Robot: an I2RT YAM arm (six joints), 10 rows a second.
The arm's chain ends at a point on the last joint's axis. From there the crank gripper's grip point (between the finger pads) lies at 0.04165 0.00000 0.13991 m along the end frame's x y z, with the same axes.
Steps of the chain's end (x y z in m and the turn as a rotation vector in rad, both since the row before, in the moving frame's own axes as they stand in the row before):
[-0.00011 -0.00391 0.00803 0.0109 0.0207 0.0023]
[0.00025 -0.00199 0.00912 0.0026 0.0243 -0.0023]
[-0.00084 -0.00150 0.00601 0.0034 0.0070 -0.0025]
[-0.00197 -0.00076 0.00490 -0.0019 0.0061 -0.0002]
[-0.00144 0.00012 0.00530 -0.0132 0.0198 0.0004]
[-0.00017 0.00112 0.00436 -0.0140 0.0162 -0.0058]
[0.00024 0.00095 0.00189 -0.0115 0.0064 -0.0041]
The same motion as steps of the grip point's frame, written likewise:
[0.00278 -0.00533 0.00713 0.0109 0.0207 0.0023]
[0.00364 -0.00245 0.00807 0.0026 0.0243 -0.0023]
[0.00014 -0.00208 0.00571 0.0034 0.0070 -0.0025]
[-0.00112 -0.00050 0.00464 -0.0019 0.0061 -0.0002]
[0.00132 0.00198 0.00444 -0.0132 0.0198 0.0004]
[0.00210 0.00283 0.00365 -0.0140 0.0162 -0.0058]
[0.00114 0.00238 0.00161 -0.0115 0.0064 -0.0041]

